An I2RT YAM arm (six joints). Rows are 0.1 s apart.
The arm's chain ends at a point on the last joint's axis. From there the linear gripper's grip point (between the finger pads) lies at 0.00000 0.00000 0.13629 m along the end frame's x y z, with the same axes.
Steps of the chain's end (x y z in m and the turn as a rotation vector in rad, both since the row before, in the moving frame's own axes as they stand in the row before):
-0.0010, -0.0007, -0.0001, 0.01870, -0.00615, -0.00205
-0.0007, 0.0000, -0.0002, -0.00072, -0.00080, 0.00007
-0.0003, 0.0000, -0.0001, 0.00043, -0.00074, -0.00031
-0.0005, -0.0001, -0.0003, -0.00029, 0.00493, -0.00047
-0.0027, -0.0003, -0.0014, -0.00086, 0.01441, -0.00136
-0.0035, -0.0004, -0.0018, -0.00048, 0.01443, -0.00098
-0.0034, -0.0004, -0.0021, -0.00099, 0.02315, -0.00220
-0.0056, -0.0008, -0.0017, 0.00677, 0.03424, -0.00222
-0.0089, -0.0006, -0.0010, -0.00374, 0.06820, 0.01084
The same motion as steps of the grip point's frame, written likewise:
-0.0018, -0.0032, -0.0001, 0.01870, -0.00615, -0.00205
-0.0008, 0.0001, -0.0002, -0.00072, -0.00080, 0.00007
-0.0004, -0.0001, -0.0001, 0.00043, -0.00074, -0.00031
0.0002, -0.0001, -0.0003, -0.00029, 0.00493, -0.00047
-0.0007, -0.0002, -0.0014, -0.00086, 0.01441, -0.00136
-0.0015, -0.0003, -0.0018, -0.00048, 0.01443, -0.00098
-0.0002, -0.0003, -0.0021, -0.00099, 0.02315, -0.00220
-0.0009, -0.0017, -0.0018, 0.00677, 0.03424, -0.00222
0.0004, 0.0000, -0.0013, -0.00374, 0.06820, 0.01084

